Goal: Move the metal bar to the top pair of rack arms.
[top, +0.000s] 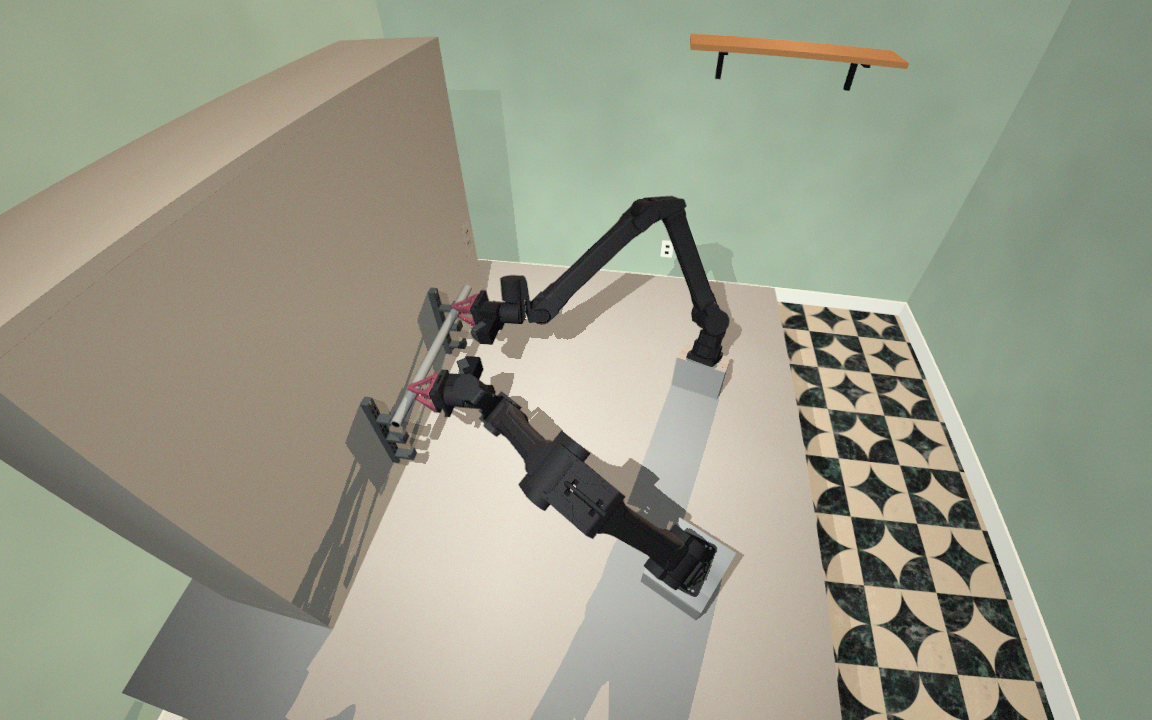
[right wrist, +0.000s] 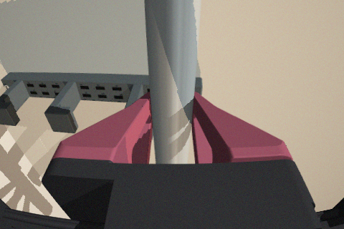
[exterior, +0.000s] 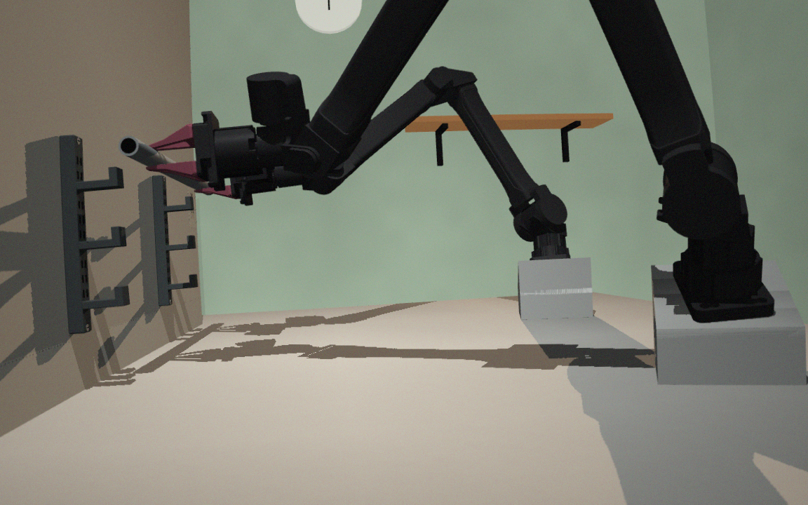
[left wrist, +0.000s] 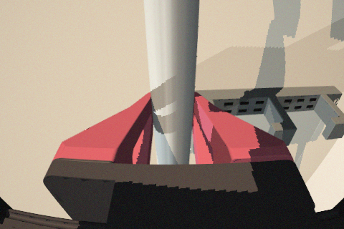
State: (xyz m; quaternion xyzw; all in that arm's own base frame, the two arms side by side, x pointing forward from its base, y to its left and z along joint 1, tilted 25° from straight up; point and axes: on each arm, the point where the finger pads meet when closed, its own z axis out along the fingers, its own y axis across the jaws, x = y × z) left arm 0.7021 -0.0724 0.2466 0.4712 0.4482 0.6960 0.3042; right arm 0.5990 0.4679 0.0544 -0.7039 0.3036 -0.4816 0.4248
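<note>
Now: left hand 150 mm to the left of the grey metal bar and 10 mm short of it. Round my left hand: tall tan wall panel: 250 mm ahead, 140 mm above, 100 mm to the right.
</note>
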